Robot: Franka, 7 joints.
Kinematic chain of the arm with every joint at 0, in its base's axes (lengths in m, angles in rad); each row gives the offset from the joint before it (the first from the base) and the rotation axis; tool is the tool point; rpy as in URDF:
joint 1: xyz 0 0 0.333 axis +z
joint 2: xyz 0 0 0 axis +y
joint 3: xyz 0 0 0.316 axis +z
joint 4: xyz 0.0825 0 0 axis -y
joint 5: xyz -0.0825 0 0.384 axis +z
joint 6: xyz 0 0 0 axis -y
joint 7: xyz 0.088 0 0 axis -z
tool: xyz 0 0 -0.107 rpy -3.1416 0 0
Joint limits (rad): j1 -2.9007..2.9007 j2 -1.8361..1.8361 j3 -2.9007..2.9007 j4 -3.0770..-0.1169 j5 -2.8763..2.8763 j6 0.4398..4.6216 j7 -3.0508..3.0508
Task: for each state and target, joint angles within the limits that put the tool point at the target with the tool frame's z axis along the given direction. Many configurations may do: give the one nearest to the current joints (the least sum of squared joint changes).
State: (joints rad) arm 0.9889 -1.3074 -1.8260 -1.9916 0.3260 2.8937 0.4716
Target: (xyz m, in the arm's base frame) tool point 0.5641 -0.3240 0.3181 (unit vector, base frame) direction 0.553 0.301 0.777
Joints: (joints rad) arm 1.4393 -1.8361 -1.5137 -1.8490 1.0107 2.3164 0.4716
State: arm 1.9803 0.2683 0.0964 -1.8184 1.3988 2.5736 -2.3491
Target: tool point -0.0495 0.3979 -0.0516 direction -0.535 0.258 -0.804
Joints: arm 1.7331 0.8955 -0.0131 -2.1981 2.1111 2.5228 -2.3491
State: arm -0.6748 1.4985 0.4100 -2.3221 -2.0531 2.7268 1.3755
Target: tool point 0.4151 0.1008 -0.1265 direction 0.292 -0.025 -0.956
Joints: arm -0.5813 1.3759 0.5341 -1.9353 -2.3677 2.5619 1.3755
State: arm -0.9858 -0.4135 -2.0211 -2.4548 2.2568 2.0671 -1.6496
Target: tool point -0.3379 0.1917 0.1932 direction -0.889 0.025 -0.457
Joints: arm -1.3247 -0.1112 -2.3658 -2.6669 2.4781 2.4172 -1.6496
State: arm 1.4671 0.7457 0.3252 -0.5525 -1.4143 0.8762 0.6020
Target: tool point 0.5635 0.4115 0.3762 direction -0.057 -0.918 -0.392
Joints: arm 0.6840 0.9954 0.2514 -0.7302 -1.0676 0.8389 0.6020
